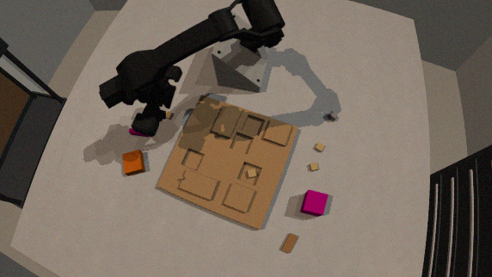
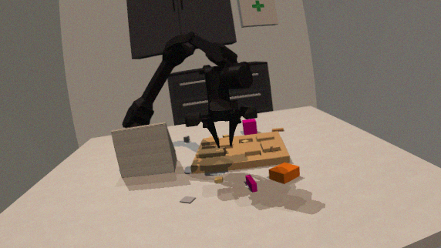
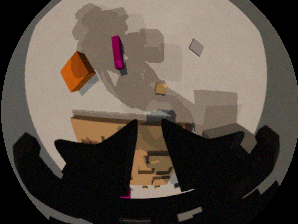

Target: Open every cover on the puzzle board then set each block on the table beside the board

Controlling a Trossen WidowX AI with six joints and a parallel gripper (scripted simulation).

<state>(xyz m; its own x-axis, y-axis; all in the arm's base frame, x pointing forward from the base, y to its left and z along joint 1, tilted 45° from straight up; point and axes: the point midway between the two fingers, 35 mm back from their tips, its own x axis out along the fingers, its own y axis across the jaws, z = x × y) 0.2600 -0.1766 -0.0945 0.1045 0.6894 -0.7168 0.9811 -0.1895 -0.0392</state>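
Now: gripper tip 19 cm to the right of the tan puzzle board, 9 cm short of it and 7 cm above it. Round my gripper tip: magenta bar (11 cm to the right, 7 cm below, 4 cm ahead); orange block (13 cm ahead, 10 cm to the right, 7 cm below); grey tile (13 cm behind, 11 cm to the right, 8 cm below).
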